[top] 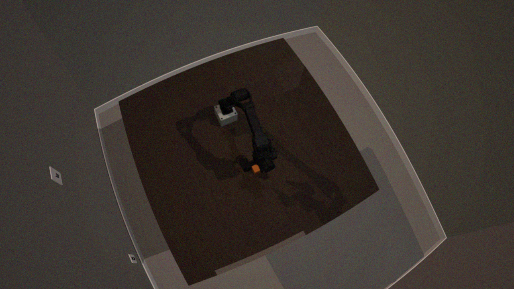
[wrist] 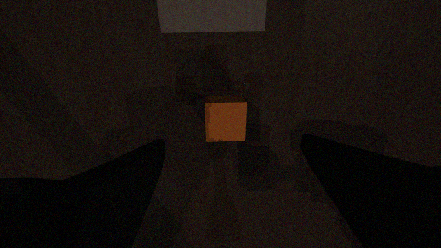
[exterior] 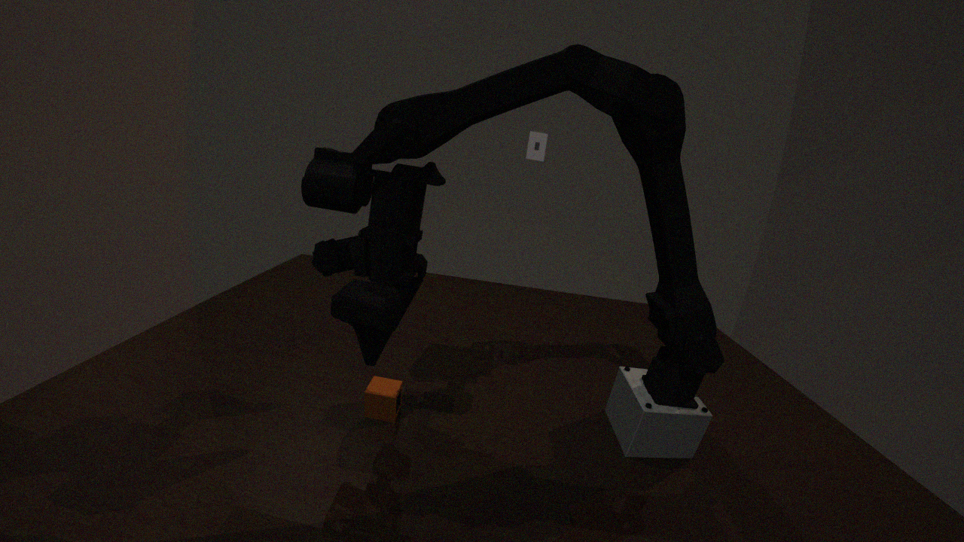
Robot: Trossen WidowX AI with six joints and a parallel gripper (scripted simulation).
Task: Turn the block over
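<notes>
Now: gripper tip 8 cm above the orange block and 2 cm past it.
</notes>
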